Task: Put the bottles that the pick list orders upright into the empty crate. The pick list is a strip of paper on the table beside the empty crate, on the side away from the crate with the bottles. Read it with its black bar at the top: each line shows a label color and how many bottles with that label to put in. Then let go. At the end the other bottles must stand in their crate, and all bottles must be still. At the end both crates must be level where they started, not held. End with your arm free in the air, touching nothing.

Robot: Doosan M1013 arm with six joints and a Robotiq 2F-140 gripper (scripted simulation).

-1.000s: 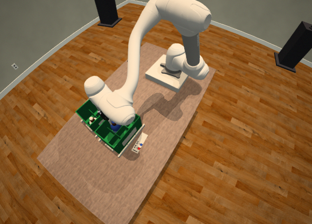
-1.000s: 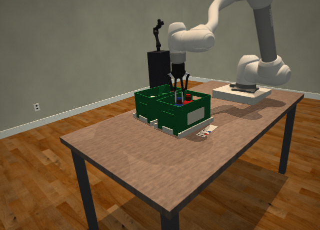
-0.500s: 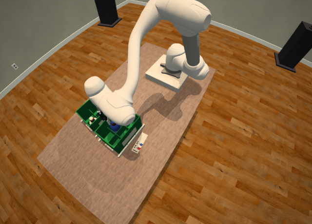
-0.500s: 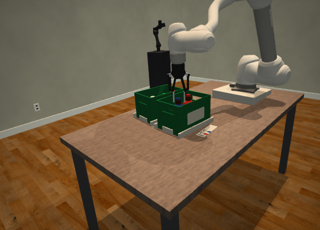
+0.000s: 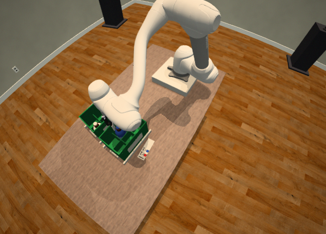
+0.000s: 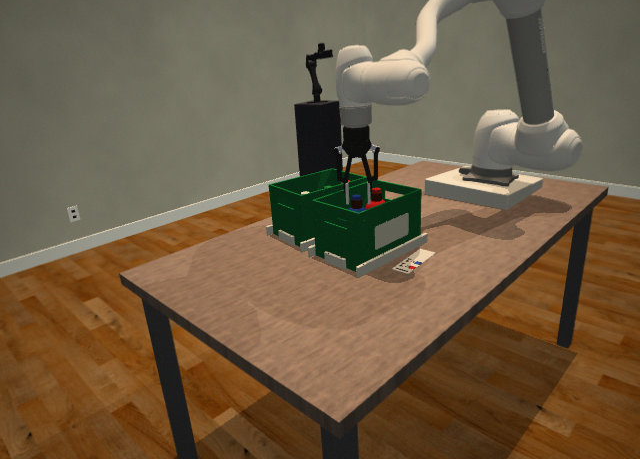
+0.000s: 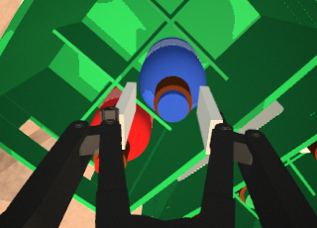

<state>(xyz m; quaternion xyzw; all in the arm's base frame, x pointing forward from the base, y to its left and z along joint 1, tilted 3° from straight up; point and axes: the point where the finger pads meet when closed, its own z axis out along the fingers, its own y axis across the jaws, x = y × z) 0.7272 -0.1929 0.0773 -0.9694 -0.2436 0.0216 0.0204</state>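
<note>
Now: hand 8 cm above the blue-label bottle. The rest, counted from my hand: white-label bottle: 4 cm ahead, 17 cm to the right, 8 cm below; then pick list: 2 cm ahead, 19 cm to the left, 17 cm below; then green-label bottle: 4 cm behind, 14 cm to the right, 8 cm below.
</note>
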